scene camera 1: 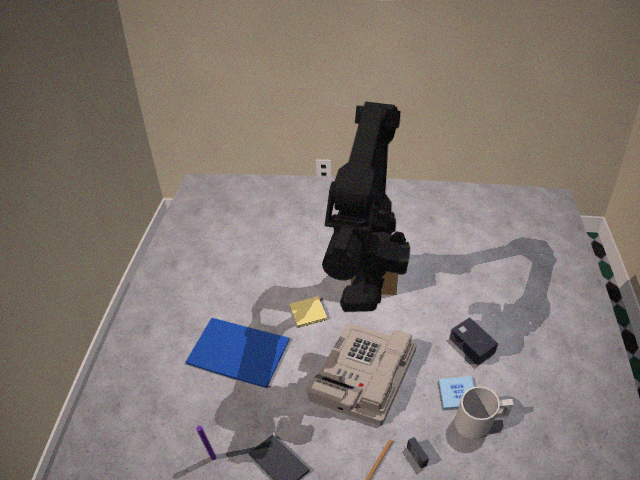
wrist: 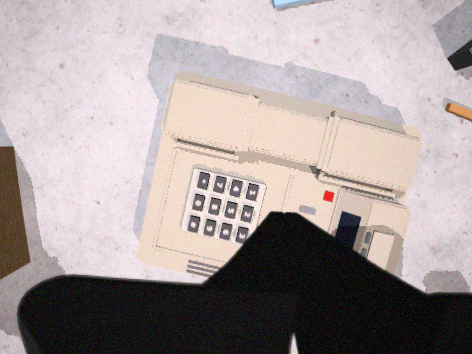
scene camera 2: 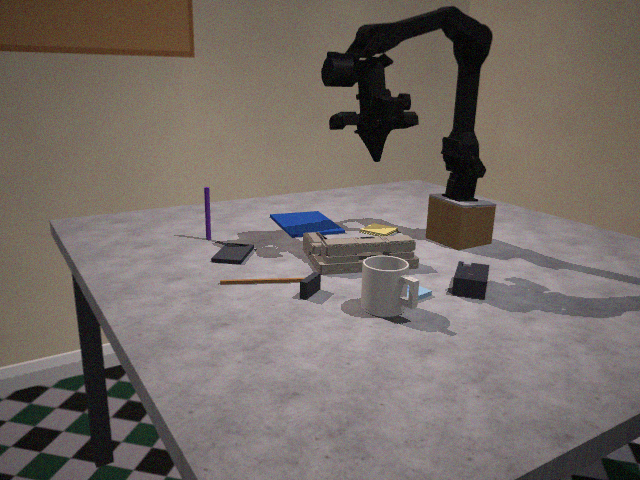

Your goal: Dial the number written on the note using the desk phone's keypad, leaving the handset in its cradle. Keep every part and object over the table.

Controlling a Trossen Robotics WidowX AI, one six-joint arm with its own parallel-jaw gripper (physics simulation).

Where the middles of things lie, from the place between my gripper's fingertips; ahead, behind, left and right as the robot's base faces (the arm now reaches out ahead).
Labels:
My gripper is now 3 cm short of the handset (scene camera 1: 378, 389), 3 cm to the right of it and 18 cm above it. The rest, counted from my hand: dark box (scene camera 1: 478, 345) (9 cm behind, 22 cm to the left, 20 cm below); keypad (wrist: 208, 193) (3 cm behind, 3 cm to the right, 20 cm below); beige desk phone (scene camera 1: 340, 384) (2 cm ahead, 2 cm to the right, 20 cm below).

